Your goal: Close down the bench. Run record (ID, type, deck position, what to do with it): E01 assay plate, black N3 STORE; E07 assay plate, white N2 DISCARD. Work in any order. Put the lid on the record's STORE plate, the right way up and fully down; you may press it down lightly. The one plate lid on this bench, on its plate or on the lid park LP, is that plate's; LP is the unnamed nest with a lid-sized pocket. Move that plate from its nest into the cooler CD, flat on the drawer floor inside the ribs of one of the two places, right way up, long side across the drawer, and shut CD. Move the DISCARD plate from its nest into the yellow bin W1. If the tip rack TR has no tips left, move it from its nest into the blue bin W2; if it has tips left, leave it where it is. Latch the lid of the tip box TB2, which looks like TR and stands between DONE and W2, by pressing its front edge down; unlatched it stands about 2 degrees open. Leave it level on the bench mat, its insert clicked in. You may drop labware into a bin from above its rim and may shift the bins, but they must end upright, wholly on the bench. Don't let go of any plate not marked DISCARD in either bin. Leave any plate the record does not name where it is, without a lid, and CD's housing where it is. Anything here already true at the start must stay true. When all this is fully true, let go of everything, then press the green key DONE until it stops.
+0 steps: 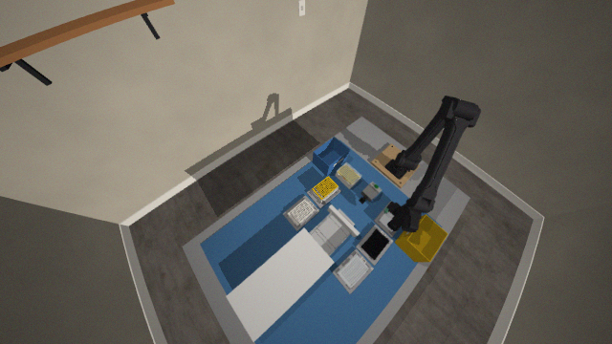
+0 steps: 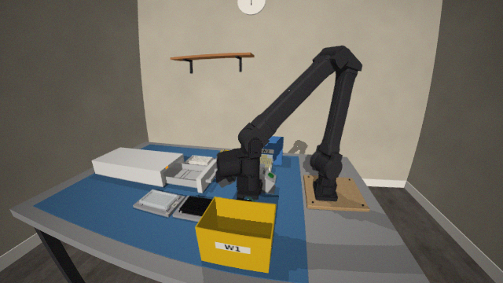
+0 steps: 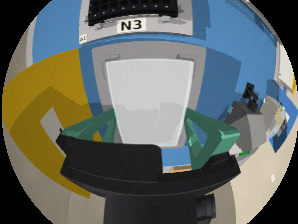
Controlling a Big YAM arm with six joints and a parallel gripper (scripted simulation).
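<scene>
The grey plate lid lies right at my hand. The rest, counted from my hand: grey lid park nest: 2 cm below; black plate: 17 cm ahead, 2 cm to the left; yellow bin W1: 16 cm to the left, 2 cm above.
</scene>
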